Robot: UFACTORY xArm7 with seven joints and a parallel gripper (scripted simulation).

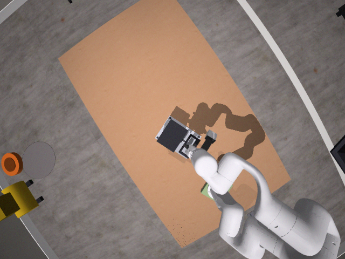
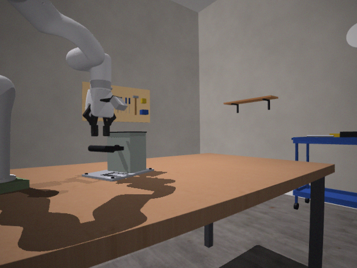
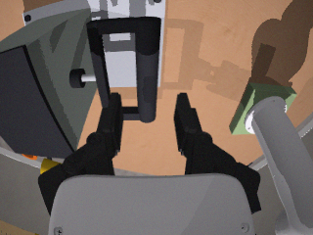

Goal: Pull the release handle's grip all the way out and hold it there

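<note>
My hand is 170 mm above the pale baseplate, 90 mm short of it and 20 mm to the right of it.
</note>
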